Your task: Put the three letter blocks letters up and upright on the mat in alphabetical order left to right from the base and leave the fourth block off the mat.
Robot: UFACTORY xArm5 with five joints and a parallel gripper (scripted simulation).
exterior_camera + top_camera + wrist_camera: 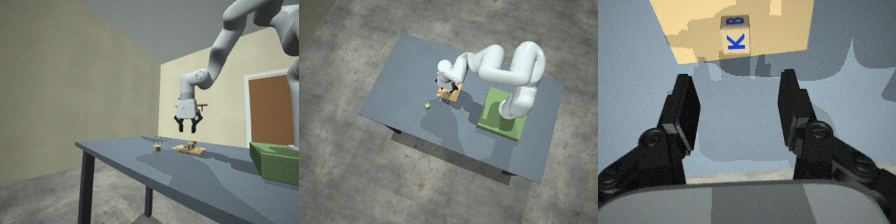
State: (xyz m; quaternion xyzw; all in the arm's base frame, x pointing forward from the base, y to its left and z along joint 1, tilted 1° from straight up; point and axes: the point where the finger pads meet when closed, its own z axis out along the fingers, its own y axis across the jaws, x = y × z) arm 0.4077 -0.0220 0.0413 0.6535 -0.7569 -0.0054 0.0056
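Right now the mat is 40 mm to the right of my hand and 100 mm below it. The rest, counted from my hand: block (100 mm ahead, 120 mm to the left, 90 mm below).
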